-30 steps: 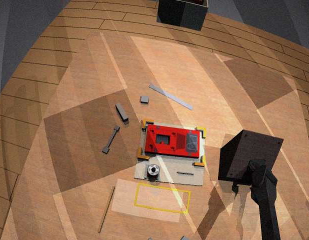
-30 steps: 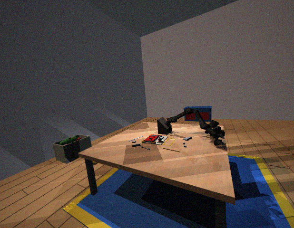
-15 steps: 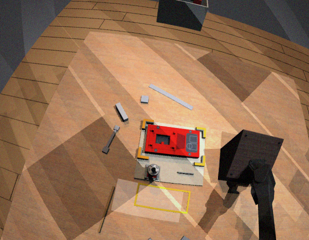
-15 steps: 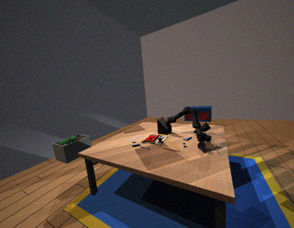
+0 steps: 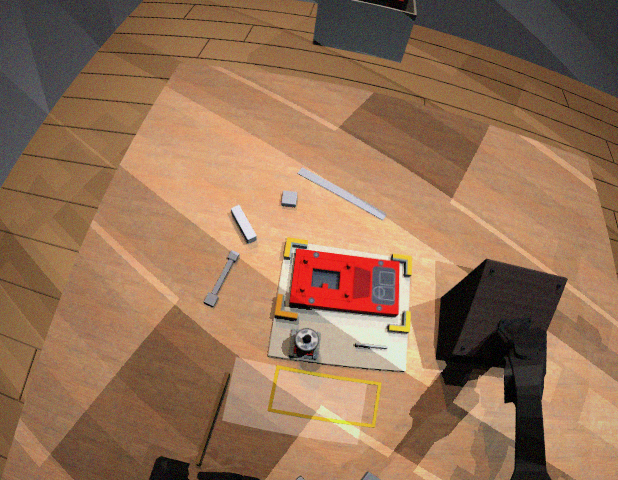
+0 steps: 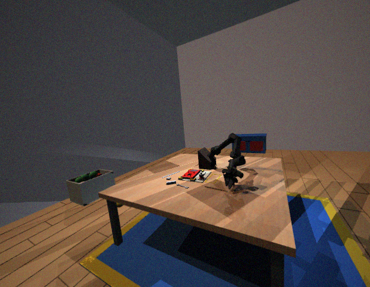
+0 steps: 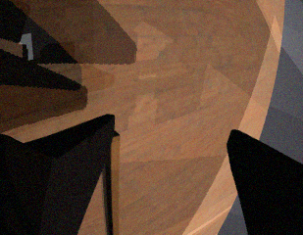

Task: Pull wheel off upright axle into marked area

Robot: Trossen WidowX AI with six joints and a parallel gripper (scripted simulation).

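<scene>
Now: gripper tip 100 mm to the left of the thin wooden stick, 40 mm past it and 30 mm above it. Also, from my gripper tip: upright axle (240 mm to the right, 180 mm behind); dark grey wheel (240 mm to the right, 190 mm behind); long strip (570 mm to the right, 250 mm behind, 40 mm below).
</scene>
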